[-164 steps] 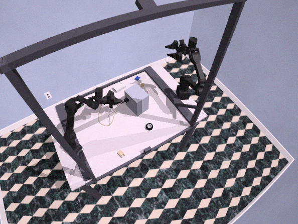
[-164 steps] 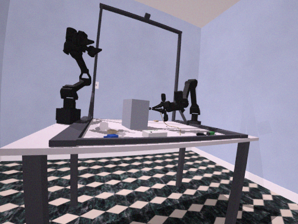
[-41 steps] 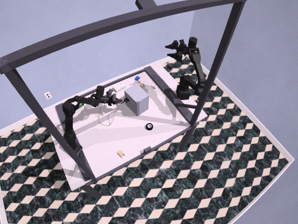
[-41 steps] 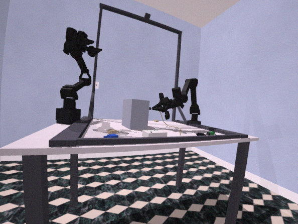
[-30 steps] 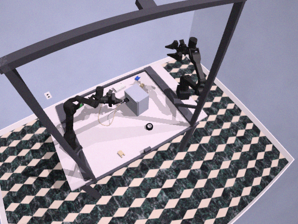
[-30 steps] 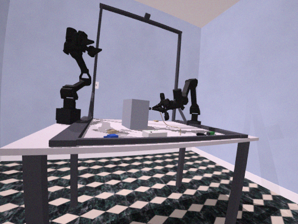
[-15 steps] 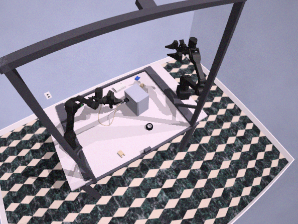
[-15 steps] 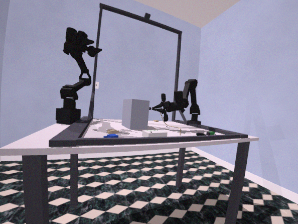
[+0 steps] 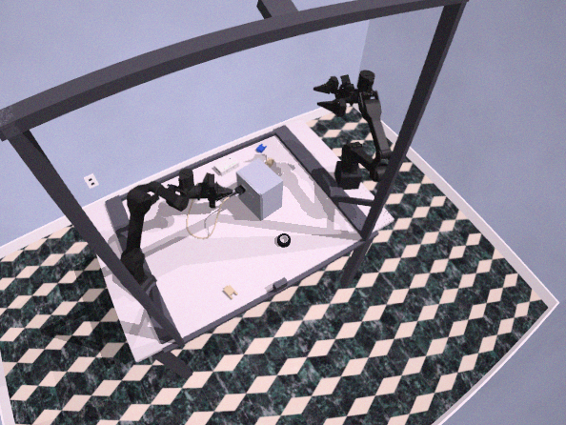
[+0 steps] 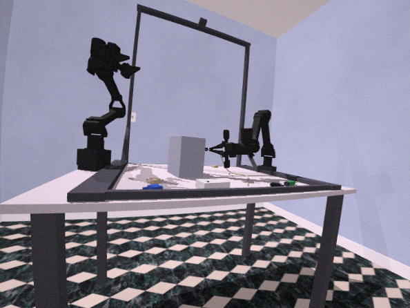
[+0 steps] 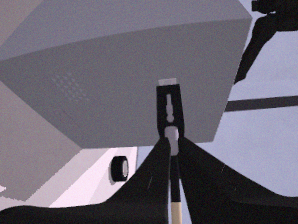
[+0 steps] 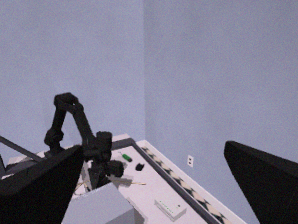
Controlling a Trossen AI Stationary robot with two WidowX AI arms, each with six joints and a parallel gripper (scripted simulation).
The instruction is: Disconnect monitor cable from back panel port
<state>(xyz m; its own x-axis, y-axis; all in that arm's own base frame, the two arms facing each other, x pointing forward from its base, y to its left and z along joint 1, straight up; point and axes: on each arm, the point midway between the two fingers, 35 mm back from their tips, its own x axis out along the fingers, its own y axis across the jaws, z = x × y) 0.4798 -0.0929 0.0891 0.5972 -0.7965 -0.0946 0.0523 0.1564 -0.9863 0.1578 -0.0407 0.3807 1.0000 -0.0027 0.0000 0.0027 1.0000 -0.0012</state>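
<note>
Right now the grey box is 40 mm behind my left hand, 140 mm to the right of it and 40 mm below it.
</note>
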